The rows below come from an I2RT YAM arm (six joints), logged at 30 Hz.
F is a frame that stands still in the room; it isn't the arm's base.
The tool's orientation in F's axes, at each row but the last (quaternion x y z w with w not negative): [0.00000, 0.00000, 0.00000, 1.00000]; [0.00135, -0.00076, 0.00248, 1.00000]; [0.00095, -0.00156, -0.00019, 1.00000]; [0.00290, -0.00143, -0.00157, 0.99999]
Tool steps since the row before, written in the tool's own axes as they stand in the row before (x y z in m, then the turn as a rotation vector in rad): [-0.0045, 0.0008, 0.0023, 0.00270, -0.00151, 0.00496]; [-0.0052, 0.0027, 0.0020, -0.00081, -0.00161, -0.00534]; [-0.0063, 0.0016, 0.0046, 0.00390, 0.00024, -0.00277]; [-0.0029, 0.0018, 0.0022, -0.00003, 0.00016, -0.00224]
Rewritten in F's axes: [-0.0045, 0.0008, 0.0023, 0.00270, -0.00151, 0.00496]; [-0.0052, 0.0027, 0.0020, -0.00079, -0.00160, -0.00535]; [-0.0063, 0.0016, 0.0046, 0.00391, 0.00024, -0.00276]; [-0.0029, 0.0018, 0.0022, -0.00002, 0.00017, -0.00224]
